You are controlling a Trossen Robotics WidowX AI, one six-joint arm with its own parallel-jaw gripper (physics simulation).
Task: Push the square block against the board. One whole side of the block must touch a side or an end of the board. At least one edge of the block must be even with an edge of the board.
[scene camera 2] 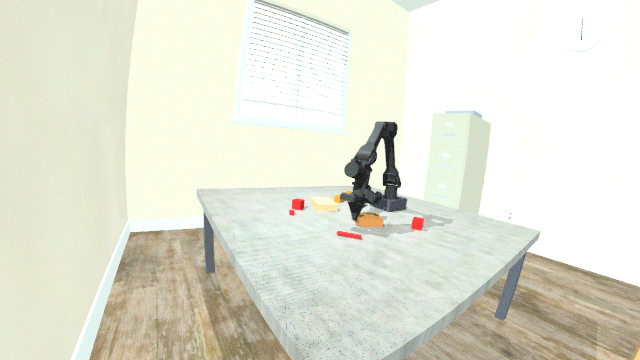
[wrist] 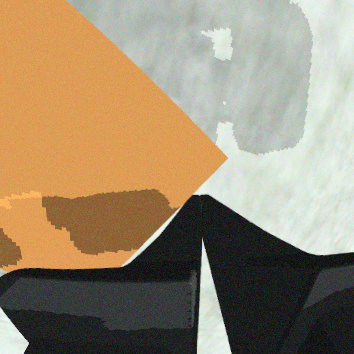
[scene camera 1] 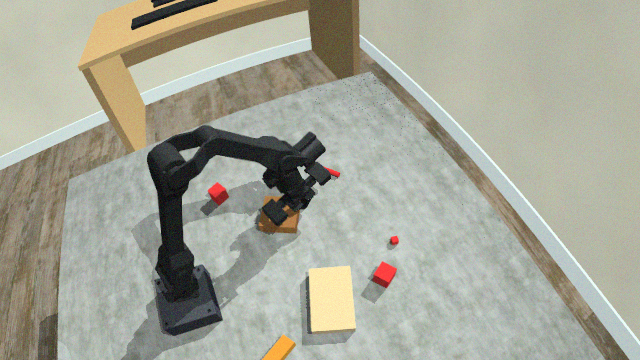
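Where they show: gripper, fingertip midpoint: (scene camera 2: pixel 354 220) (wrist: pixel 198 202) (scene camera 1: pixel 304 207); arm's base, link origin: (scene camera 2: pixel 390 198) (scene camera 1: pixel 185 288).
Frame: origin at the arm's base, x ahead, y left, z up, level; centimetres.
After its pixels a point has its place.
The orange square block (scene camera 1: pixel 291 223) {x 30.5, y 10.4, z -2.7 cm} (scene camera 2: pixel 370 221) {x 31.1, y 19.5, z -3.5 cm} (wrist: pixel 100 115) {x 30.4, y 17.7, z -2.7 cm} lies flat on the table, partly hidden by the gripper in scene camera 1. The cream rectangular board (scene camera 1: pixel 332 300) {x 32.7, y -13.2, z -2.7 cm} (scene camera 2: pixel 324 203) {x 35.5, y -7.2, z -2.7 cm} lies flat, apart from the block, with bare table between them. My gripper (scene camera 1: pixel 305 205) {x 35.4, y 14.9, z -4.2 cm} (scene camera 2: pixel 355 218) {x 35.4, y 14.9, z -4.2 cm} (wrist: pixel 198 202) {x 35.4, y 14.9, z -4.2 cm} is shut and empty. Its fingertips are low, beside the block's side that faces the board, near one corner. In the wrist view the left finger overlaps the block's edge; I cannot tell whether they touch.
A red cube (scene camera 1: pixel 385 274) {x 46.3, y -12.3, z -1.6 cm} (scene camera 2: pixel 298 204) {x 47.5, y -9.4, z -3.1 cm} and a tiny red cube (scene camera 1: pixel 394 240) {x 53.1, y -3.7, z -4.0 cm} (scene camera 2: pixel 292 212) {x 53.5, y -2.6, z -4.5 cm} lie near the board. Another red cube (scene camera 1: pixel 218 194) {x 13.5, y 26.7, z -1.8 cm} (scene camera 2: pixel 417 223) {x 14.9, y 29.7, z -3.1 cm} lies on the block's other side. A red rod (scene camera 1: pixel 332 172) {x 46.8, y 23.7, z -4.4 cm} (scene camera 2: pixel 349 235) {x 46.1, y 26.1, z -4.8 cm} and a yellow-orange bar (scene camera 1: pixel 280 348) {x 18.0, y -20.3, z -2.5 cm} (scene camera 2: pixel 342 197) also lie on the table.
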